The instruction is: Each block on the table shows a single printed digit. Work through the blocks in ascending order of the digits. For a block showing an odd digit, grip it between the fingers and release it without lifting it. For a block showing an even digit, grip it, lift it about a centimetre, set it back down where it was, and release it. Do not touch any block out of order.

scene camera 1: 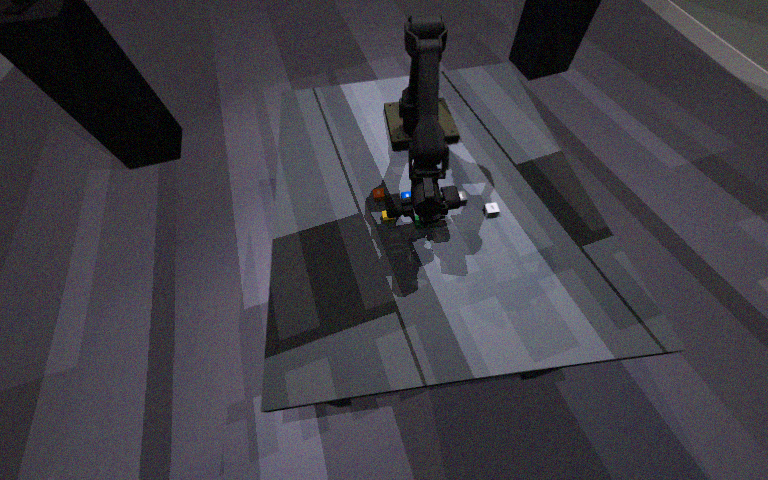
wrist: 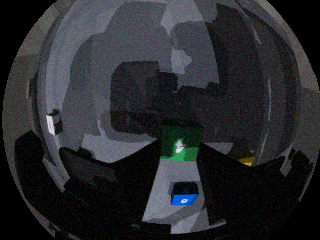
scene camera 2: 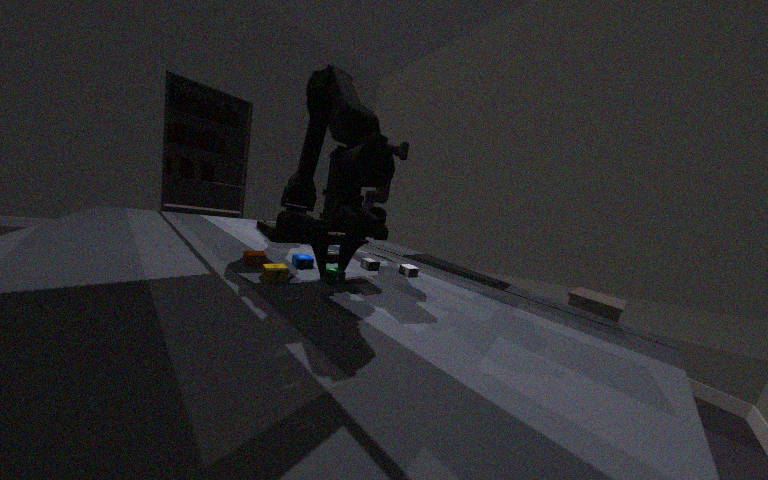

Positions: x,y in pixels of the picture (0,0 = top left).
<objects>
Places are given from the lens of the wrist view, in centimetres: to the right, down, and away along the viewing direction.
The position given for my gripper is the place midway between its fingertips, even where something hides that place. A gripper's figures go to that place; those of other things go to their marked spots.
my gripper [wrist: 179,145]: 2, 2, 9
green block [wrist: 181,140]: 2, 2, 8
</objects>
